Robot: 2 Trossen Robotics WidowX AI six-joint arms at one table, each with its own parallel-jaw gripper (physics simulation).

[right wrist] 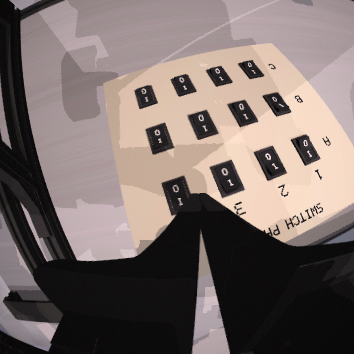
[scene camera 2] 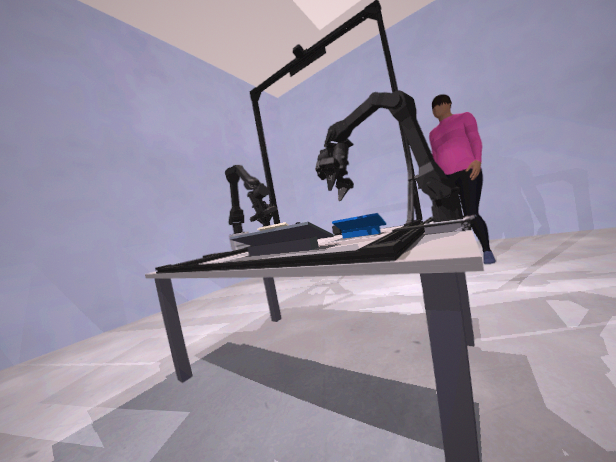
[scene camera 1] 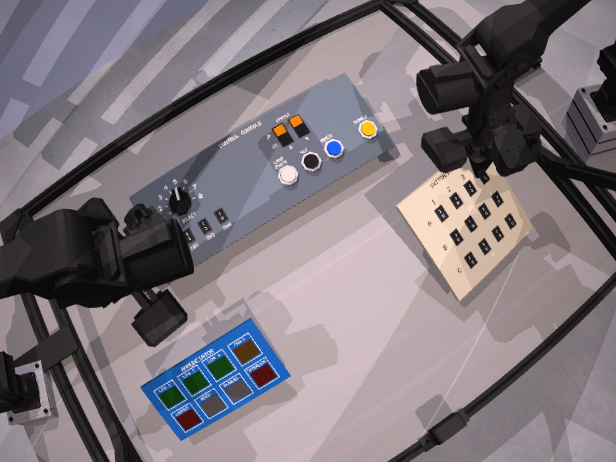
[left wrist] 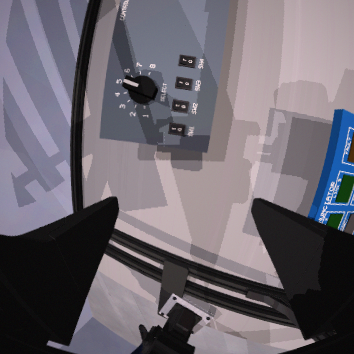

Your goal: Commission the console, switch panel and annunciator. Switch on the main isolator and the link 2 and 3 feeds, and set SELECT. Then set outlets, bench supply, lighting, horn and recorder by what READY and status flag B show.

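Places are measured from the left arm's base along level axes (x right, y ahead, z up), in metres.
Where they show: left gripper, fingertip midpoint: (scene camera 2: 334,196) (left wrist: 185,204); right gripper, fingertip midpoint: (right wrist: 197,199) (scene camera 1: 477,175); left arm's base at its link origin: (scene camera 2: 449,219) (scene camera 1: 24,393) (left wrist: 183,315); right arm's base at its link origin: (scene camera 2: 238,233) (scene camera 1: 610,105).
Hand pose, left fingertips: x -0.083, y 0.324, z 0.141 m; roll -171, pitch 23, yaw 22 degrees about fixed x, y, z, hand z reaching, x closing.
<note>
Each offset is from my left fingertips to the top centre of the thing. "spot": to the spot under its first point.
The grey console @(spot: dx -0.142, dy +0.164, dz -0.100 m) (scene camera 1: 240,175) (scene camera 2: 280,234) (left wrist: 165,40) has its SELECT knob @(dx -0.126, dy +0.062, dz -0.068 m) (scene camera 1: 179,201) (left wrist: 142,90) pointing at 5. Its small switches SW1 @(dx -0.072, dy +0.029, dz -0.110 m) (left wrist: 177,129) to SW4 @(dx -0.093, dy +0.116, dz -0.107 m) (left wrist: 187,61) stand in a row. Status flags A @(spot: dx -0.184, dy +0.246, dz -0.090 m) (scene camera 1: 282,134) and B @(spot: dx -0.190, dy +0.276, dz -0.091 m) (scene camera 1: 299,125) both show orange at the upper end. The blue annunciator @(dx +0.142, dy +0.032, dz -0.086 m) (scene camera 1: 284,372) (scene camera 2: 360,229) has dark-looking lamps; READY @(spot: dx +0.182, dy +0.023, dz -0.120 m) (scene camera 1: 213,404) is grey. The cream switch panel (scene camera 1: 462,290) (right wrist: 130,172) has three rows of rockers; B1 @(dx +0.072, dy +0.430, dz -0.086 m) (right wrist: 276,104) looks tilted unlike its neighbours. My left gripper (scene camera 2: 336,194) (left wrist: 185,204) is open above the table. My right gripper (scene camera 1: 481,175) (right wrist: 197,199) is shut, over the panel's A4 corner.
White @(dx -0.120, dy +0.233, dz -0.101 m) (scene camera 1: 288,175), black @(dx -0.130, dy +0.274, dz -0.101 m) (scene camera 1: 311,161), blue @(dx -0.140, dy +0.315, dz -0.101 m) (scene camera 1: 334,148) and yellow @(dx -0.156, dy +0.379, dz -0.101 m) (scene camera 1: 367,129) buttons stand on the console. A black frame (scene camera 1: 210,95) (left wrist: 77,100) borders the table. A person in pink (scene camera 2: 456,142) stands behind the table in scene camera 2.
</note>
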